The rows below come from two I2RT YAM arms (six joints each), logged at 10 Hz.
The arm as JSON. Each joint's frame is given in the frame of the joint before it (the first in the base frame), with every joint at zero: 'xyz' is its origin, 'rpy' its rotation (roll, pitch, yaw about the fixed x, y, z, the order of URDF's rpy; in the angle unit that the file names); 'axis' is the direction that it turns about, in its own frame. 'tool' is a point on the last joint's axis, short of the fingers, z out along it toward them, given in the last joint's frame.
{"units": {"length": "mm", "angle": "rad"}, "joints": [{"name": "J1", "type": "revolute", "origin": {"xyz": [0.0, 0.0, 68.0], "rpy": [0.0, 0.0, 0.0]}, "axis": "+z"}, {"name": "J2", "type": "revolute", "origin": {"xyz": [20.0, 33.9, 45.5], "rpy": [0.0, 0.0, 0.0]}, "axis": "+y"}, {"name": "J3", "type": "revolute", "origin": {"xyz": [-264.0, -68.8, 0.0], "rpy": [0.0, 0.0, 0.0]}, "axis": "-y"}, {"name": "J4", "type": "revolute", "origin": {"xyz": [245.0, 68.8, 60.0], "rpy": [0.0, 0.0, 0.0]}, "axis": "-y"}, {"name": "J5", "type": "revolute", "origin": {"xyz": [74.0, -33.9, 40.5], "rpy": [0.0, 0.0, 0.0]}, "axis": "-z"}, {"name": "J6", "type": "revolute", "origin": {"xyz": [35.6, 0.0, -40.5], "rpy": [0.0, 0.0, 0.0]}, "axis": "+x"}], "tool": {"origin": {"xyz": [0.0, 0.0, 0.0], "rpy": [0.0, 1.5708, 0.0]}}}
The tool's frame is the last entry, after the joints.
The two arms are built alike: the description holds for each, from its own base.
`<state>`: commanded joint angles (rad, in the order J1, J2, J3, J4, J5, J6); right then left.
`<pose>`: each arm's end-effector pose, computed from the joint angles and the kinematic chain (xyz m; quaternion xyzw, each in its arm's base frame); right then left.
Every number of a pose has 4 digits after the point. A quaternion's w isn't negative.
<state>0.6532 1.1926 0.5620 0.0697 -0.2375 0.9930 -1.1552 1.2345 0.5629 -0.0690 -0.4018 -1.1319</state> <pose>0.1916 0.1572 0.2051 0.0905 0.8662 0.4227 0.2506 0.1100 -0.2147 0.1852 -0.0700 0.8975 -0.2840 0.3299</pose>
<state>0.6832 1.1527 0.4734 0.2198 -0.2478 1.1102 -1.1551 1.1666 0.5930 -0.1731 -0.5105 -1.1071</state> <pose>0.1794 0.1573 0.1994 0.1149 0.8377 0.4745 0.2447 0.1095 -0.2049 0.2023 -0.0798 0.8888 -0.2522 0.3743</pose>
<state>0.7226 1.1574 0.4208 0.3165 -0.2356 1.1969 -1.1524 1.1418 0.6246 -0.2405 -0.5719 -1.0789</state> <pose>0.1707 0.1616 0.1908 0.1336 0.8249 0.4992 0.2293 0.1104 -0.2008 0.2132 -0.0791 0.8847 -0.2269 0.3995</pose>
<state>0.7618 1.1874 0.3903 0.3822 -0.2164 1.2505 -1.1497 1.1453 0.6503 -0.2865 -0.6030 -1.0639</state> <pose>0.1647 0.1677 0.1812 0.1442 0.8222 0.5072 0.2142 0.1118 -0.2003 0.2176 -0.0763 0.8856 -0.2056 0.4094</pose>
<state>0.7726 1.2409 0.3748 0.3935 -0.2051 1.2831 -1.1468 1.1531 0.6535 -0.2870 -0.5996 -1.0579</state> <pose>0.1638 0.1698 0.1659 0.1625 0.8345 0.4896 0.1935 0.1128 -0.2011 0.2169 -0.0735 0.8870 -0.2025 0.4083</pose>
